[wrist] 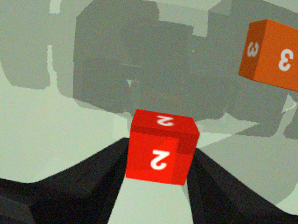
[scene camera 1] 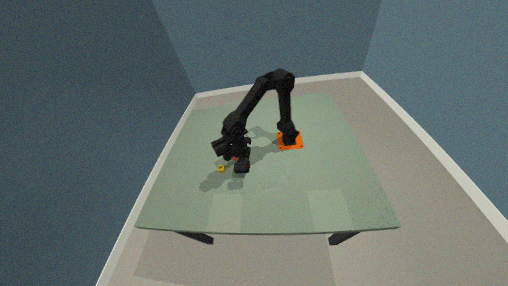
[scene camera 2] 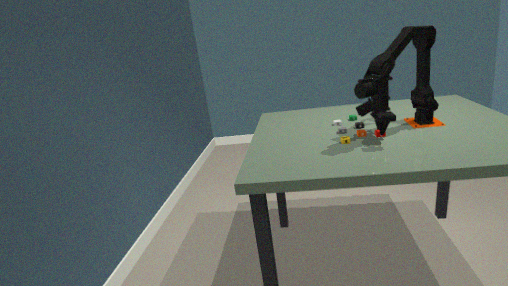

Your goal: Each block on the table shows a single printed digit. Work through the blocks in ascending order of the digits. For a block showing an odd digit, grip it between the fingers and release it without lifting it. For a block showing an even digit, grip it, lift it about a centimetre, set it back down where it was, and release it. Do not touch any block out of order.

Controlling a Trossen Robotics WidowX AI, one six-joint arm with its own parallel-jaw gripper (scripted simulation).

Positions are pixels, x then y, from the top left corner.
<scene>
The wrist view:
my gripper: 159, 150
red block: 161, 147, held by my gripper
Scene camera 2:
my gripper: 380, 133
</scene>
